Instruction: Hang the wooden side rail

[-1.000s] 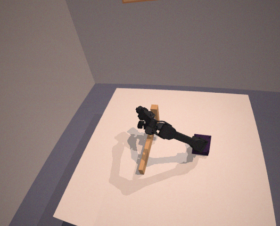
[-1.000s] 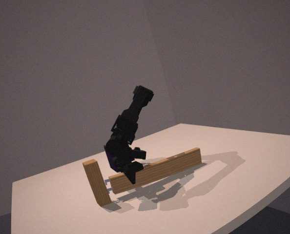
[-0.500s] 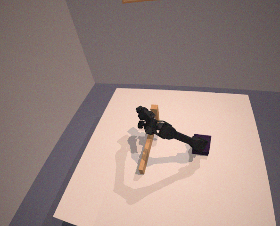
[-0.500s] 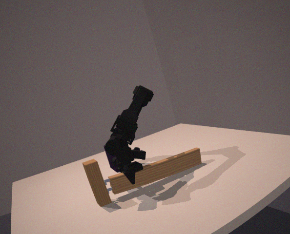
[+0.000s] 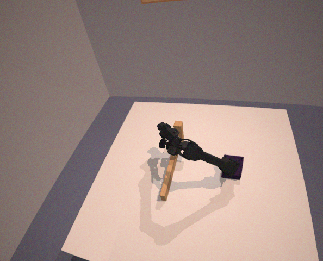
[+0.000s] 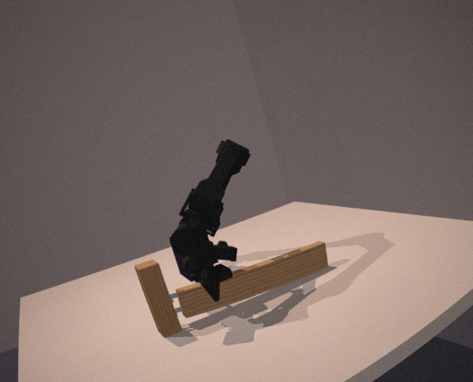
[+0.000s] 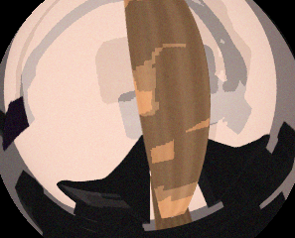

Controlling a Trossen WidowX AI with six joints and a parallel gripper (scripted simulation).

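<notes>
Right now my gripper tip is 13 cm to the left of the headboard post, 4 cm below it and 2 cm short of it.
</notes>
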